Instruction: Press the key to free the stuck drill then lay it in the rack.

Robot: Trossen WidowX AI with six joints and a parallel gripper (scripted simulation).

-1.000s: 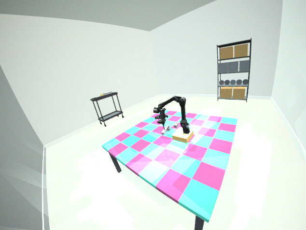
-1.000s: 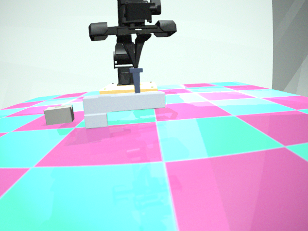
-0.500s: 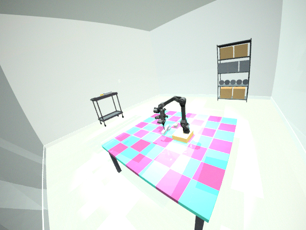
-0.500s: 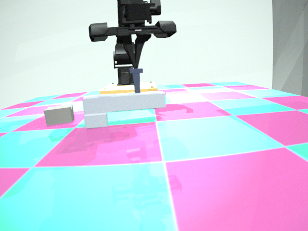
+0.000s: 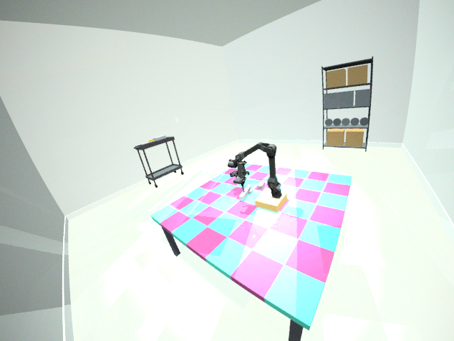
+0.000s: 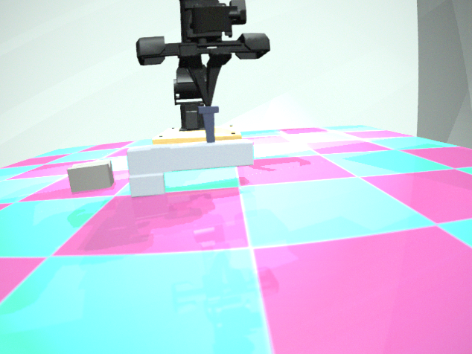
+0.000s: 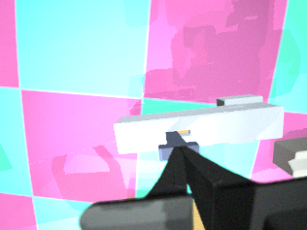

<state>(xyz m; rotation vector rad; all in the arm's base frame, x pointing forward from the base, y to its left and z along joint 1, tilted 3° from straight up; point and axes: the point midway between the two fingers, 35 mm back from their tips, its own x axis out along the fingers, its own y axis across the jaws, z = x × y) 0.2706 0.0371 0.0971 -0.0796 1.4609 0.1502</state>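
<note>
The blue t-shaped key lies 3 cm below my gripper tip. Round my gripper tip: drill (6 cm to the right, 7 cm below); then small grey block (5 cm behind, 21 cm to the right, 10 cm below); then white housing block (4 cm to the right, 8 cm below).
</note>
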